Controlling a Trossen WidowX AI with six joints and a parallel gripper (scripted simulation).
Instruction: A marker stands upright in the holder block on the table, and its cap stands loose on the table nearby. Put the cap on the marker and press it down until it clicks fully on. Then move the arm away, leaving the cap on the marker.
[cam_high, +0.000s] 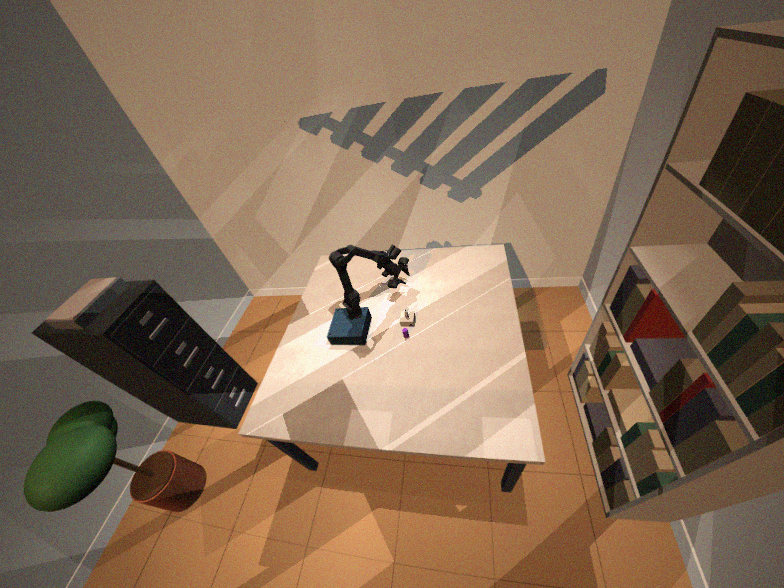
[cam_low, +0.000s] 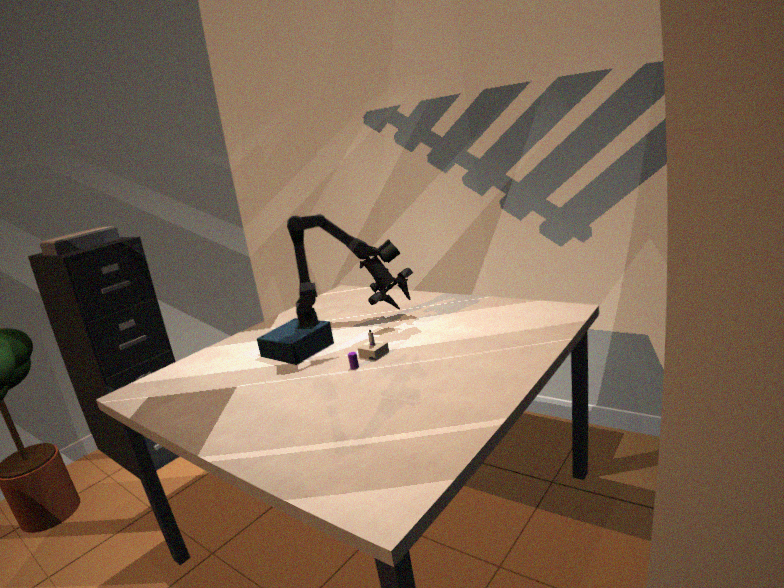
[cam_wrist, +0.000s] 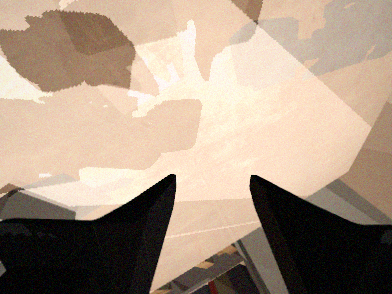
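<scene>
My gripper tip is 5 cm past the purple cap, 32 cm to the left of it and 7 cm above it.
</scene>
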